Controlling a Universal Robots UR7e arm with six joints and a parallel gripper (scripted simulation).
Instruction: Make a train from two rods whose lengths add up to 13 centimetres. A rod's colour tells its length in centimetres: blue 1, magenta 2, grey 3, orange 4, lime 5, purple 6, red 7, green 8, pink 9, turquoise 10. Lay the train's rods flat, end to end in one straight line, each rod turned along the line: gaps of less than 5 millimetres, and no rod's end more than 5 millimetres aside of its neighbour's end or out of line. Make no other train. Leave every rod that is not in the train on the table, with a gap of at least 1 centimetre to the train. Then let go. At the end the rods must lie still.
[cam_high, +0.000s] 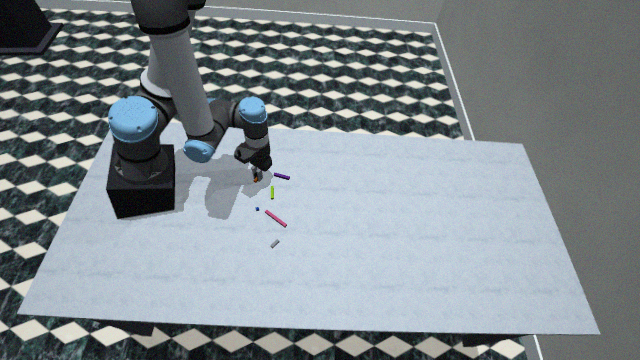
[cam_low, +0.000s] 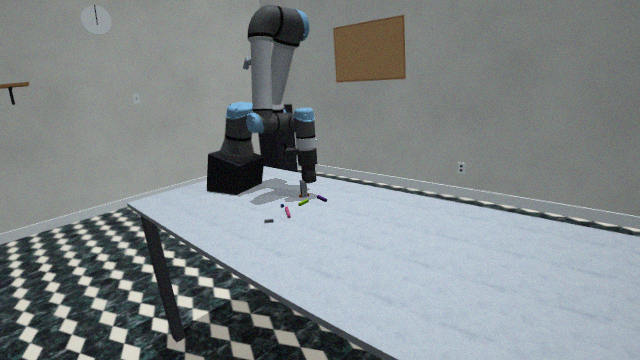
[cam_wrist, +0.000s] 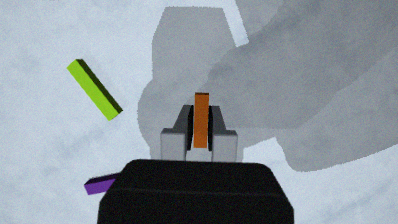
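My hand is 1 cm above the orange rod. From my hand the other things lie so: small blue rod 13 cm to the right, 1 cm below; purple rod 9 cm ahead, 1 cm to the left, 1 cm below; lime rod 5 cm ahead, 6 cm to the right, 1 cm below.
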